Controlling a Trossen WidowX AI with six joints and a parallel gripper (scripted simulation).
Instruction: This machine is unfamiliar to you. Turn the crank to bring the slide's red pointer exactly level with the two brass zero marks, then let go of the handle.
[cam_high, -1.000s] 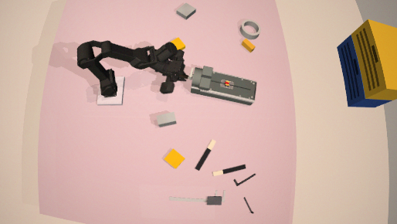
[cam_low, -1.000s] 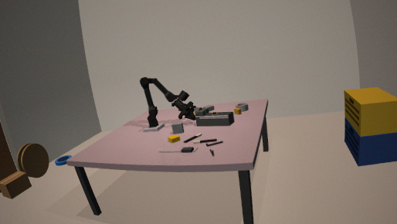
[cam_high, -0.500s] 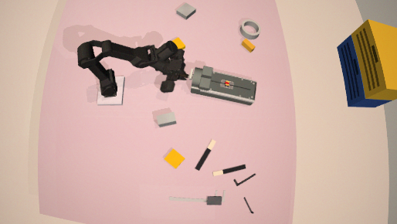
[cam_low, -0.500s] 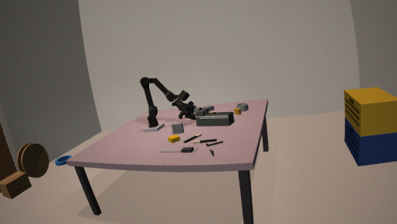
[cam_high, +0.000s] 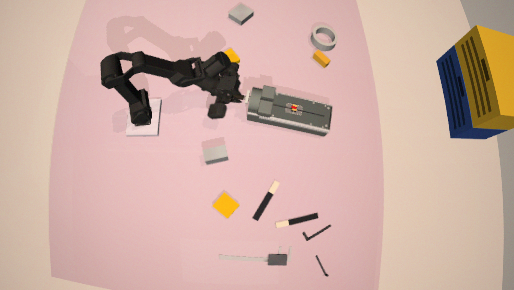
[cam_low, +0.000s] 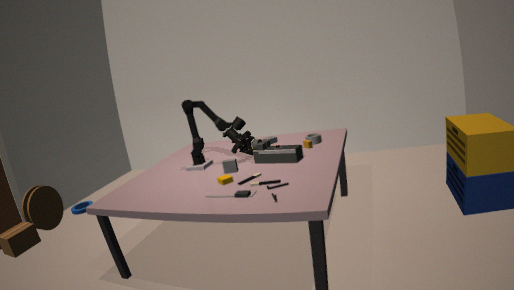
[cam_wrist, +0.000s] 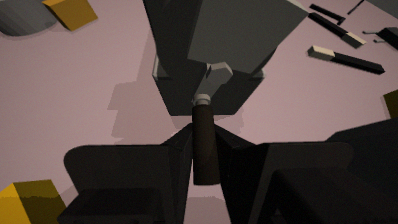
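My gripper tip is 16 cm short of the red pointer, 5 cm to the left of it and 5 cm below it. The rest, counted from my gripper tip: orange block (30 cm ahead, 16 cm to the left, 2 cm below); dark crank handle (2 cm behind, 1 cm to the left, 2 cm above).
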